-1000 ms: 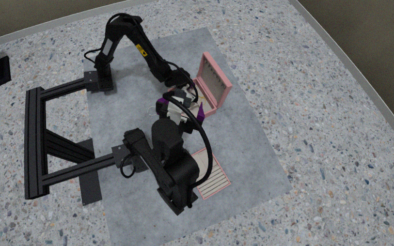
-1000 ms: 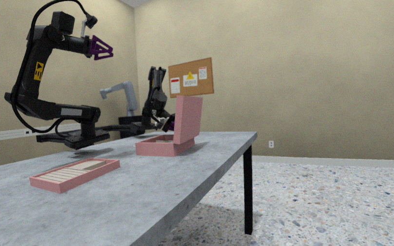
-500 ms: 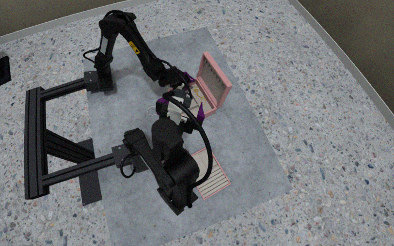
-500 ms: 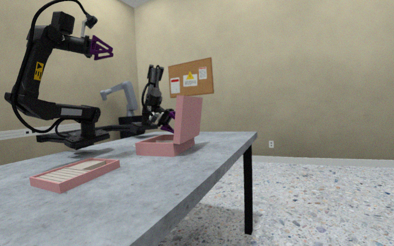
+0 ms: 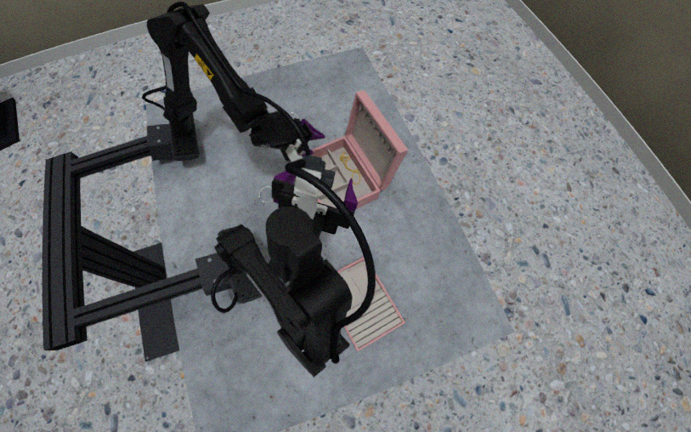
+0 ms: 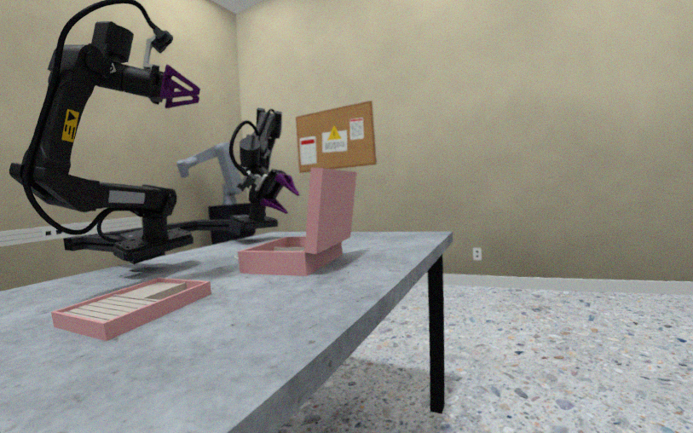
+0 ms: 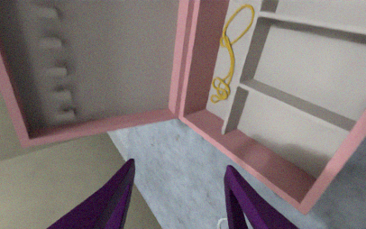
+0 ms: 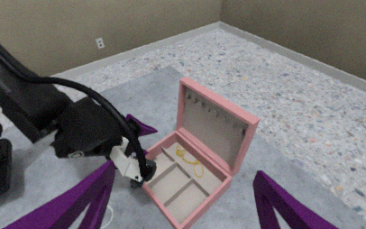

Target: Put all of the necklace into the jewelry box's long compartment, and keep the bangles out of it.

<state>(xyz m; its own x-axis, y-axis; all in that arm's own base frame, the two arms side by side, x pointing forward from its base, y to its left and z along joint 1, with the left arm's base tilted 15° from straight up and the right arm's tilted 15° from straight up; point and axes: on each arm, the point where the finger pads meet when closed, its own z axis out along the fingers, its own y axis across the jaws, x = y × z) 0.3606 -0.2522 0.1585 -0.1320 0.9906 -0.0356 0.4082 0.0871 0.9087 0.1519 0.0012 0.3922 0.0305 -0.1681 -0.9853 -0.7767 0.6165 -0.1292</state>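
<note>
My left hand is 50 mm short of the pink jewelry box, 60 mm to the left of it and 40 mm above it. Also, from my left hand: pink slotted tray 100 mm behind, 430 mm to the right, 150 mm below.
</note>
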